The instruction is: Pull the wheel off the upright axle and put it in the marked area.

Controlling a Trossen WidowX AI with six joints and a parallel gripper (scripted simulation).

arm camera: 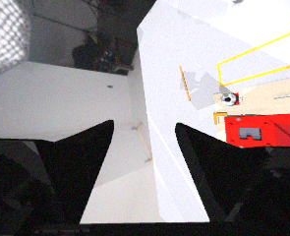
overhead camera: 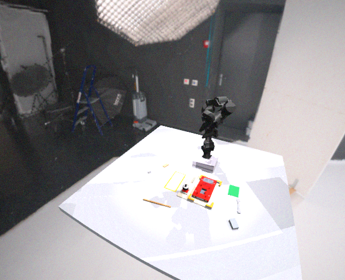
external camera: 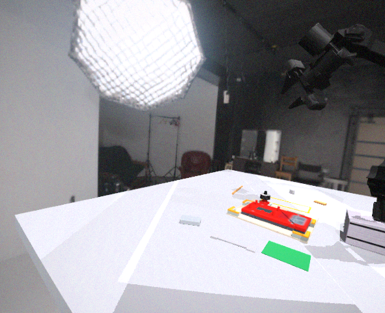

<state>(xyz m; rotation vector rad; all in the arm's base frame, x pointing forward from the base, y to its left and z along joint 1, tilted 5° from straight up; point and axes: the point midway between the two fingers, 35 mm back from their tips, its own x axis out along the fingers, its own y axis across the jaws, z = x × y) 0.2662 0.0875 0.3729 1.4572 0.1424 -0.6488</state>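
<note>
Right now my gripper tip is 40 mm short of the dark wheel, 30 mm to the left of it and 370 mm above it. From my gripper tip the other things lie so: grey block: 100 mm ahead, 320 mm to the left, 400 mm below; then green patch: 150 mm behind, 240 mm to the left, 410 mm below; then thin orange stick: 230 mm ahead, 110 mm to the right, 400 mm below.
</note>
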